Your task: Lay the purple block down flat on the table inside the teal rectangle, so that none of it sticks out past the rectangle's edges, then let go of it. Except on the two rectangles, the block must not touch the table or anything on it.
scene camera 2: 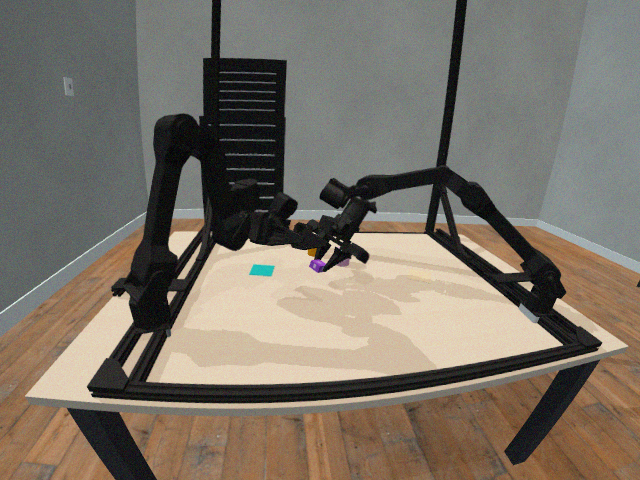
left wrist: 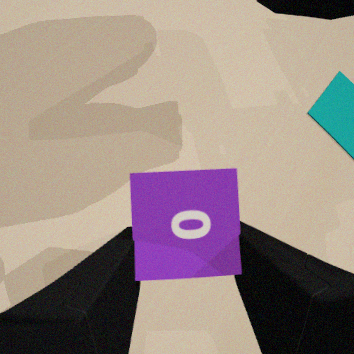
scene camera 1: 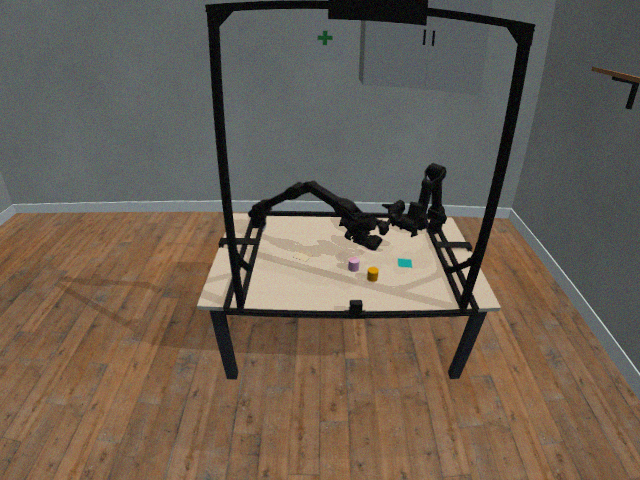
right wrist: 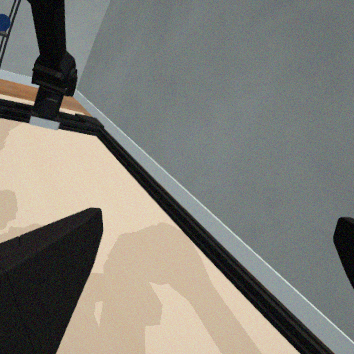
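Seen in the pictures: left gripper, between the fingertips: (scene camera 2: pixel 318 268) (left wrist: pixel 183 235); right gripper, between the fingertips: (scene camera 2: pixel 315 242) (scene camera 1: pixel 376 211) (right wrist: pixel 222 225); left arm's base, origin of its link: (scene camera 2: pixel 537 309) (scene camera 1: pixel 258 225) (right wrist: pixel 44 114); right arm's base, origin of its link: (scene camera 2: pixel 152 322) (scene camera 1: pixel 434 230).
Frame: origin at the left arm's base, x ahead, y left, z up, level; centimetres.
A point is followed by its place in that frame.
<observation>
The purple block (scene camera 2: pixel 316 265) @(y -14.9, x 56.5, z 3.6 cm) (left wrist: pixel 185 215) @(y -16.2, x 55.8, z 3.7 cm), marked with a white 0, is held between the fingertips of my left gripper (scene camera 2: pixel 325 260) @(y -16.7, x 55.7, z 2.0 cm) (left wrist: pixel 183 235) @(y -16.7, x 55.7, z 2.0 cm). It appears raised above the table, but the exact height is hard to tell. The block does not show in scene camera 1, where the arm hides it. The teal rectangle (scene camera 1: pixel 404 262) @(y -21.0, x 71.2, z -1.8 cm) (scene camera 2: pixel 262 270) @(y -21.0, x 71.2, z -1.8 cm) (left wrist: pixel 337 112) @(y -19.9, x 70.4, z -1.8 cm) lies bare on the table, apart from the block, to its left in scene camera 2 and at the upper right in the left wrist view. My right gripper (right wrist: pixel 222 225) @(y -4.3, x 57.4, z 14.2 cm) is wide open and empty.
A pink cylinder (scene camera 1: pixel 353 264) @(y -30.2, x 48.1, z 1.9 cm) (scene camera 2: pixel 343 262) @(y -25.6, x 48.0, z -0.5 cm) and an orange cylinder (scene camera 1: pixel 372 274) @(y -36.3, x 56.1, z 2.0 cm) (scene camera 2: pixel 312 252) @(y -32.0, x 57.1, z -0.5 cm) stand near the held block in scene camera 2. A pale yellow rectangle (scene camera 1: pixel 301 256) @(y -21.8, x 24.9, z -1.8 cm) (scene camera 2: pixel 419 274) @(y -21.6, x 25.3, z -1.8 cm) lies farther off. The right gripper's arm reaches close to the left gripper.
</observation>
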